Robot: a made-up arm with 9 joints. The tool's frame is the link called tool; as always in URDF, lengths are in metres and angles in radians.
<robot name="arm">
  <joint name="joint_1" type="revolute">
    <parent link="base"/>
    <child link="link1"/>
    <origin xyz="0 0 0.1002" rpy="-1.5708 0 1.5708"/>
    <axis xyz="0 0 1"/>
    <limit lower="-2.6" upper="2.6" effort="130" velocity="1.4"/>
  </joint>
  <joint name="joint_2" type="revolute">
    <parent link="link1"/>
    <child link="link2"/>
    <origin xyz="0.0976 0.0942 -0.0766" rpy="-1.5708 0 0"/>
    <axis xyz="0 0 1"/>
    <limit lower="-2.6" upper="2.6" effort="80" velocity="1.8"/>
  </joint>
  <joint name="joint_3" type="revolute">
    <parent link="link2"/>
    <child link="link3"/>
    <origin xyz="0.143 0.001 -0.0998" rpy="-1.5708 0 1.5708"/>
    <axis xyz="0 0 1"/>
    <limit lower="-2.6" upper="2.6" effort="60" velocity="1.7"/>
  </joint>
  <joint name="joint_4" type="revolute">
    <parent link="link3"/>
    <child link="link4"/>
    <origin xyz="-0.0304 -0.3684 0.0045" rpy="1.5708 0 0"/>
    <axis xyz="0 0 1"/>
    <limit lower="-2.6" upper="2.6" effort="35" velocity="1.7"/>
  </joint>
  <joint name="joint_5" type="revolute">
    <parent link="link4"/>
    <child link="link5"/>
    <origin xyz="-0.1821 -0.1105 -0.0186" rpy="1.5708 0 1.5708"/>
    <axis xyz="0 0 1"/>
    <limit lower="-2.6" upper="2.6" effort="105" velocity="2.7"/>
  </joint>
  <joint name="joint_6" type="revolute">
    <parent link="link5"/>
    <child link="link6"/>
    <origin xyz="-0.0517 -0.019 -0.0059" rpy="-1.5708 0 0"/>
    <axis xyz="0 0 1"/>
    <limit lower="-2.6" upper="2.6" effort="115" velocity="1"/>
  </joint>
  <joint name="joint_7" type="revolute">
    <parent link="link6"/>
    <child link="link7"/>
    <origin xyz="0.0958 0.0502 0.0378" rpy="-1.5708 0 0"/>
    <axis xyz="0 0 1"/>
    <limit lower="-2.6" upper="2.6" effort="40" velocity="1.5"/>
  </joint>
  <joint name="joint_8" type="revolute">
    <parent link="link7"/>
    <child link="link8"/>
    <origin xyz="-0.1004 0.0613 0.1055" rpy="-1.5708 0 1.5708"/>
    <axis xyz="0 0 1"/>
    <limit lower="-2.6" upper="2.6" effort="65" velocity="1.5"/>
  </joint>
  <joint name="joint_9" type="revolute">
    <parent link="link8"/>
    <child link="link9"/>
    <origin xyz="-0.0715 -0.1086 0.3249" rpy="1.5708 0 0"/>
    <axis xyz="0 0 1"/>
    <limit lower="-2.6" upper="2.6" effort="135" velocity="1.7"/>
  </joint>
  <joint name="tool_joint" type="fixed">
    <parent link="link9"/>
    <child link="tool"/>
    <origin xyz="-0.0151 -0.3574 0.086" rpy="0 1.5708 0"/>
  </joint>
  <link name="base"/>
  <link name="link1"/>
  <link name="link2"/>
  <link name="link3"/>
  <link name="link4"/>
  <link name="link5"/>
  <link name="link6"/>
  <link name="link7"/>
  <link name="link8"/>
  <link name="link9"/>
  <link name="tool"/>
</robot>
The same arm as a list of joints. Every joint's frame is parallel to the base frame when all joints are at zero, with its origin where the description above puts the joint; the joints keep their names.
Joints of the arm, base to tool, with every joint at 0 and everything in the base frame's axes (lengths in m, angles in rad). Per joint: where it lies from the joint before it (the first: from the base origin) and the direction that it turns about. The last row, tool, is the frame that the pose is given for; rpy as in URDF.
joint_1: origin 0 0 0.1002 axis -x
joint_2: origin 0.0766 0.0976 -0.0942 axis -z
joint_3: origin 0.001 0.143 0.0998 axis -y
joint_4: origin -0.0304 -0.0045 -0.3684 axis -z
joint_5: origin -0.1821 0.1105 0.0186 axis +x
joint_6: origin -0.0059 0.0517 0.019 axis -z
joint_7: origin -0.0502 -0.0958 -0.0378 axis -x
joint_8: origin -0.1055 0.1004 0.0613 axis +y
joint_9: origin -0.1086 0.3249 -0.0715 axis -x
tool: origin -0.086 -0.3574 -0.0151 rpy 0 0 0
Joint limits (rad, base to tool): -2.6..2.6 -2.6..2.6 -2.6..2.6 -2.6..2.6 -2.6..2.6 -2.6..2.6 -2.6..2.6 -2.6..2.6 -2.6..2.6

